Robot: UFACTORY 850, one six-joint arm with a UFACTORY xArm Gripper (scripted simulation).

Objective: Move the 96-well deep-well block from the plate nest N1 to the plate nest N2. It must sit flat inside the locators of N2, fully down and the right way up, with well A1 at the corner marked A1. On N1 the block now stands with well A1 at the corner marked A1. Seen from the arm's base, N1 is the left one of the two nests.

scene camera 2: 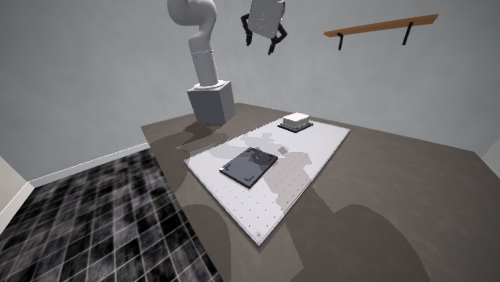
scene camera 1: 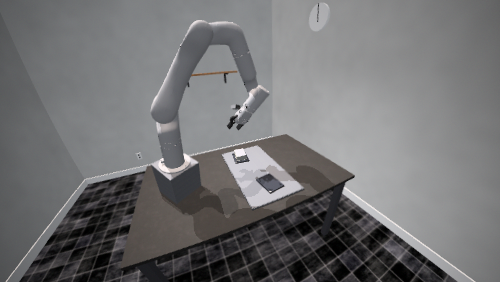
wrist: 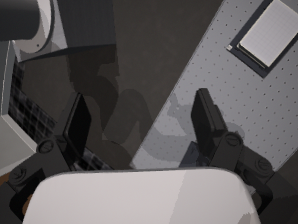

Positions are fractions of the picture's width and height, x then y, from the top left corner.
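A nest (scene camera 2: 0.49, 0.58) sits 0.42 m from the lens.
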